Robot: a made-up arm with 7 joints.
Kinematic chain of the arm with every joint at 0, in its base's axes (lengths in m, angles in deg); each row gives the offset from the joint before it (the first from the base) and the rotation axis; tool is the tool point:
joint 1: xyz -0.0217 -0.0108 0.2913 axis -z
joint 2: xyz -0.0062 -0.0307 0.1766 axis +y
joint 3: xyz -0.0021 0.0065 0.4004 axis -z
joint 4: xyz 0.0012 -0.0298 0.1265 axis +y
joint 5: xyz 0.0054 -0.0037 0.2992 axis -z
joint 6: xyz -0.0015 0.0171 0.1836 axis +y
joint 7: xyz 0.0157 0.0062 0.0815 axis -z
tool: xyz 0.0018 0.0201 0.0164
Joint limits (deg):
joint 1: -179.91..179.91
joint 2: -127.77..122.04
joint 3: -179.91..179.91
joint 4: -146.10..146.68
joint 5: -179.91..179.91
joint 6: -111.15..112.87
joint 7: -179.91..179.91
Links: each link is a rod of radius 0.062 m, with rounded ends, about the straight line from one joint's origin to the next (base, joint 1, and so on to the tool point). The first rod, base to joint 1, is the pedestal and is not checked.
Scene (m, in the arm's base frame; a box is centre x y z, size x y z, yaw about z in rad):
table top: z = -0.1
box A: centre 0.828 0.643 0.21 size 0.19 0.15 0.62 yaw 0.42
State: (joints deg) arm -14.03 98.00 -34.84 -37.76 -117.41 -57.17 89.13
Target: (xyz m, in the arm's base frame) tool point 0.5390 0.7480 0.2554
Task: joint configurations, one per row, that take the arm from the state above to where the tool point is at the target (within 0.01 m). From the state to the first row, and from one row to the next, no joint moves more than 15 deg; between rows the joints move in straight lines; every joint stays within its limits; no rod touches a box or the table.
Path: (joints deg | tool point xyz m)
1: -23.97 87.60 -25.84 -29.52 -118.21 -70.51 92.20 | 0.9907 0.1813 0.6843
2: -33.91 77.21 -16.84 -21.28 -119.01 -83.85 95.26 | 0.8932 0.3742 0.8109
3: -43.85 66.81 -7.83 -13.04 -119.81 -97.18 98.33 | 0.7539 0.5053 0.9252
4: -53.78 56.41 1.17 -4.81 -120.61 -110.52 101.40 | 0.5989 0.5700 1.0269
5: -58.22 69.54 -5.71 -14.74 -119.41 -104.33 98.98 | 0.6030 0.6823 0.8906
6: -62.66 82.66 -12.58 -24.68 -118.20 -98.13 96.57 | 0.5941 0.7602 0.7386
7: -67.09 95.79 -19.45 -34.62 -116.99 -91.94 94.15 | 0.5777 0.7991 0.5762
8: -71.53 108.91 -26.33 -44.56 -115.78 -85.75 91.74 | 0.5579 0.7956 0.4114
9: -75.96 122.04 -33.20 -54.49 -114.57 -79.55 89.32 | 0.5390 0.7480 0.2554

